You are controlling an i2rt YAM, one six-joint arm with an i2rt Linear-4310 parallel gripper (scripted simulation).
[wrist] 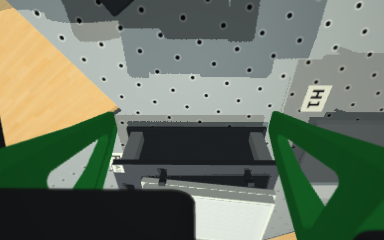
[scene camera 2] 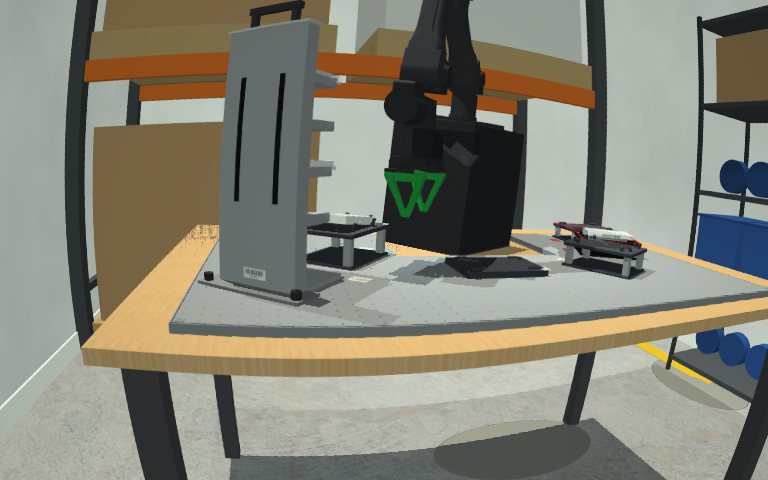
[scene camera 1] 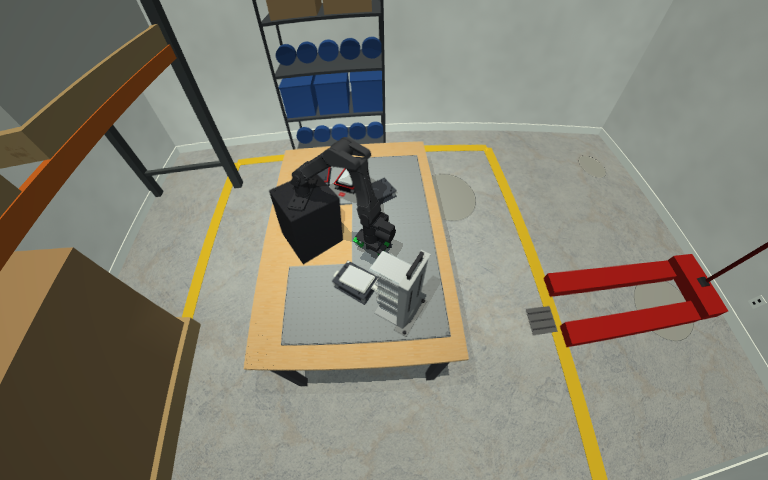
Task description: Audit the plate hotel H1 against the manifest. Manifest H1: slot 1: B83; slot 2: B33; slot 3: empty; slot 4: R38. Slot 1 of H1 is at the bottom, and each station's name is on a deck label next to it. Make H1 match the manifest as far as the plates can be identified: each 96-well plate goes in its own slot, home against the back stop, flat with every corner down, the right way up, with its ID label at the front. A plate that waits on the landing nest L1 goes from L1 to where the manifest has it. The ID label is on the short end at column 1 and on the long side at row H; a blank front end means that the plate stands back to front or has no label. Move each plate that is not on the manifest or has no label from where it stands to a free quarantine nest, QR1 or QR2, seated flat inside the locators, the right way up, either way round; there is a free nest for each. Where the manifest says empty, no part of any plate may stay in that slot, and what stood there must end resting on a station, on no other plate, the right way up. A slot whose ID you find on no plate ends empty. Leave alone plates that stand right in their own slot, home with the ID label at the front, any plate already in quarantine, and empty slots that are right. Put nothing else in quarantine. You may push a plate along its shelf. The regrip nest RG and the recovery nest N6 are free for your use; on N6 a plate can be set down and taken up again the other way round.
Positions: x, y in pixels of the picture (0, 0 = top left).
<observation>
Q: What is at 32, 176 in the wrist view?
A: My gripper.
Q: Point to a dark regrip nest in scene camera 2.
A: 325, 229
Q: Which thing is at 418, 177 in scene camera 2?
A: My gripper.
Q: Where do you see a dark regrip nest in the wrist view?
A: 222, 172
</observation>
